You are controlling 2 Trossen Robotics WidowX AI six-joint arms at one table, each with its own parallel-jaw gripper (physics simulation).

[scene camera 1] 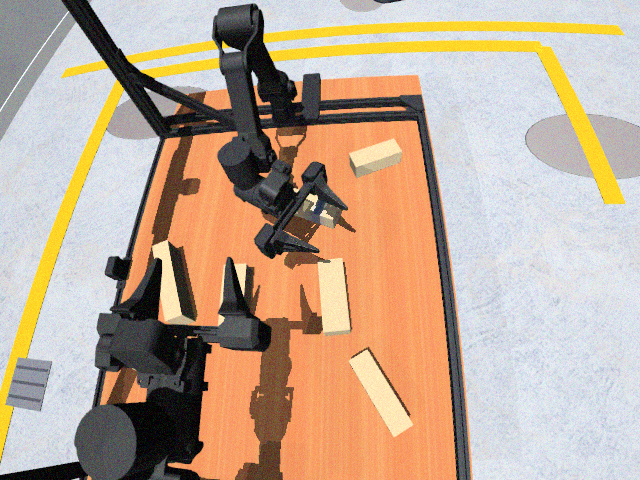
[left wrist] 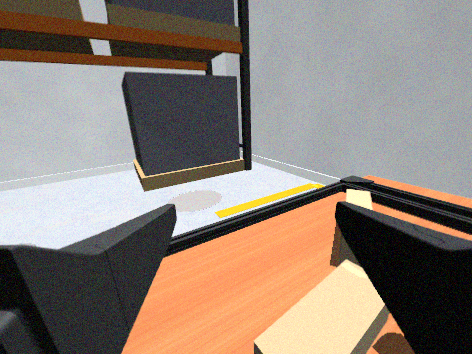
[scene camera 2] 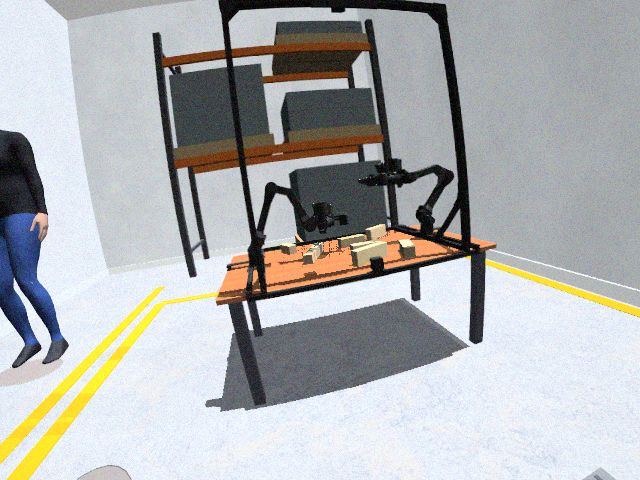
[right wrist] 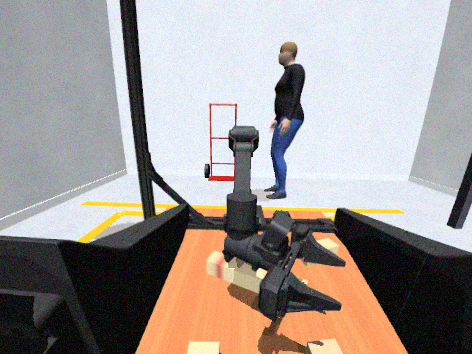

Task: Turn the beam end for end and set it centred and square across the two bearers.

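Seen in the pictures: left gripper, fingertip midpoint: (scene camera 1: 333, 229) (left wrist: 254, 210) (scene camera 2: 334, 217) (right wrist: 343, 283); right gripper, fingertip midpoint: (scene camera 1: 193, 258) (scene camera 2: 361, 181) (right wrist: 261, 212); left arm's base, link origin: (scene camera 1: 283, 112); right arm's base, link origin: (scene camera 2: 427, 233).
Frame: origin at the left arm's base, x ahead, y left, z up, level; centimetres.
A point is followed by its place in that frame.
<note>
The pale beam (scene camera 1: 330, 219) {z 2.3, x 35.5, y 13.4 cm} (scene camera 2: 311, 254) {z 2.4, x 25.6, y -8.7 cm} lies on the table under my left gripper; its blue band shows in scene camera 1. In the right wrist view the beam (right wrist: 245, 281) {z 0.3, x 30.2, y 0.9 cm} has a red band near its left end, and my left arm covers much of it. Two parallel pale blocks, seemingly the bearers, lie apart: one block (scene camera 1: 334, 299) {z 2.8, x 53.2, y 14.4 cm} (left wrist: 320, 310) {z 2.8, x 51.1, y 14.8 cm} at the right, the other (scene camera 1: 225, 289) partly behind my right gripper. My left gripper (scene camera 1: 331, 229) {z 14.8, x 44.3, y 15.0 cm} (left wrist: 254, 210) {z 14.8, x 44.3, y 15.0 cm} (right wrist: 343, 282) {z 14.8, x 44.3, y 15.0 cm} is open and empty above the table. My right gripper (scene camera 1: 193, 259) {z 32.3, x 56.4, y 0.1 cm} is open and empty, raised high.
Loose pale blocks lie at the upper right (scene camera 1: 374, 157) {z 2.5, x 19.4, y 23.6 cm}, the lower right (scene camera 1: 381, 392) {z 4.4, x 70.2, y 22.7 cm} and the left (scene camera 1: 174, 289) {z 4.4, x 51.7, y -18.5 cm}; another block (scene camera 2: 406, 249) {z 1.9, x 63.2, y -28.4 cm} lies toward the right in scene camera 2. A black frame rail (scene camera 1: 442, 258) {z 0.0, x 44.2, y 36.6 cm} runs along the table's edge.
</note>
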